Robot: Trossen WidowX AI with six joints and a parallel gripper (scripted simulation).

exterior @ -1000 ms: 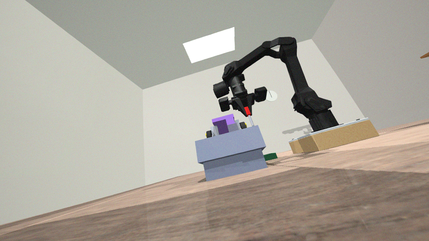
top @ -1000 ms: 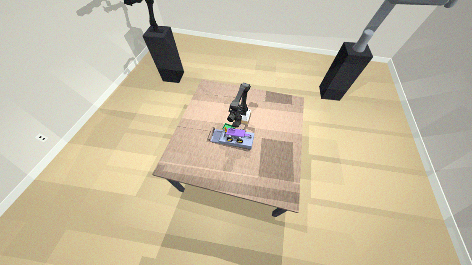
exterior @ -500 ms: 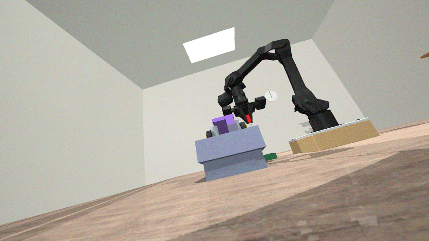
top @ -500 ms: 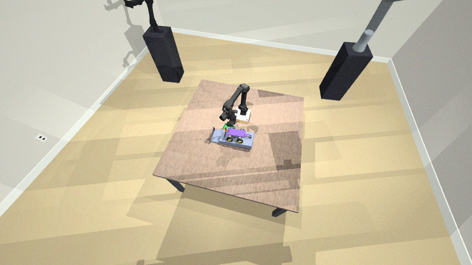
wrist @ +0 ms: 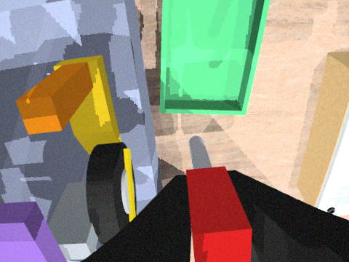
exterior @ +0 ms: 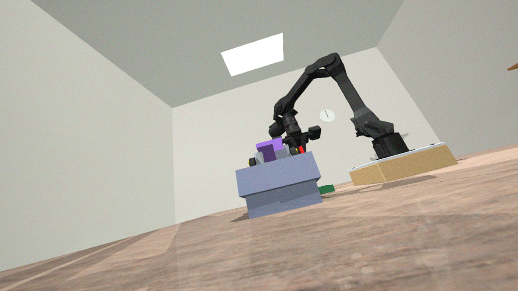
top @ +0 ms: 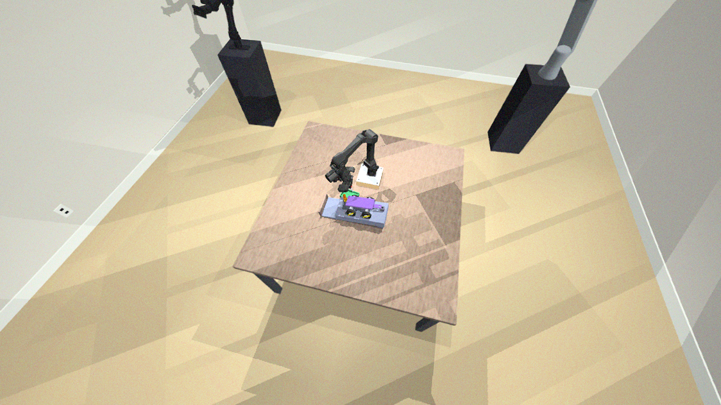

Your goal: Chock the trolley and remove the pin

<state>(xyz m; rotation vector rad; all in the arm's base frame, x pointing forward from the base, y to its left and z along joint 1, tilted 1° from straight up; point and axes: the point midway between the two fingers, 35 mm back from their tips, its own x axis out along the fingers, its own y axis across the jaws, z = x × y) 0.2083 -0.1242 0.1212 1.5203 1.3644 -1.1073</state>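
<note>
Right now my gripper tip is 6 cm short of the yellow chock, 6 cm above it and 1 cm to the left of it. From my gripper tip the other things lie so: blue-grey ramp 11 cm ahead, 9 cm to the left, 9 cm below; then red-headed stop pin right at my gripper tip; then purple-topped trolley 11 cm ahead, 8 cm to the left, 2 cm below.
</note>
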